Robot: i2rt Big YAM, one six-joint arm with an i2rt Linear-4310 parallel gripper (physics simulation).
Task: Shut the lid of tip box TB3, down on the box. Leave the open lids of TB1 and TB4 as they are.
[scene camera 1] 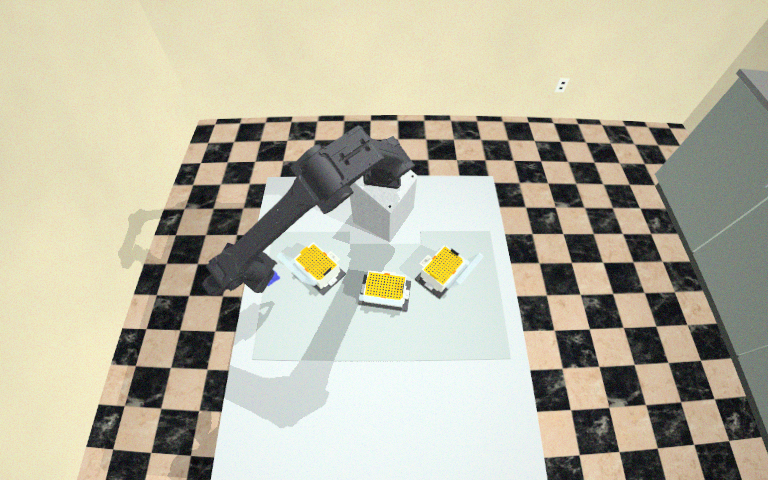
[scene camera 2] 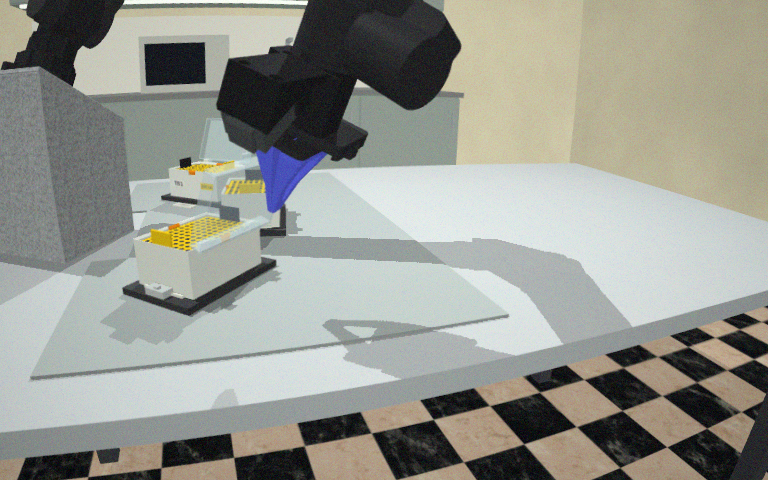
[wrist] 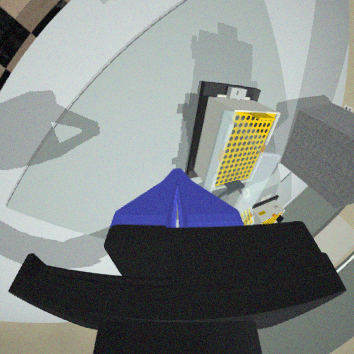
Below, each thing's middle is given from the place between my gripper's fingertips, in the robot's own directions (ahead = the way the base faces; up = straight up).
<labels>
I see my gripper 70 mm past the yellow rack (scene camera 2: 179, 238), 100 mm to the right of it and 40 mm above it.
</labels>
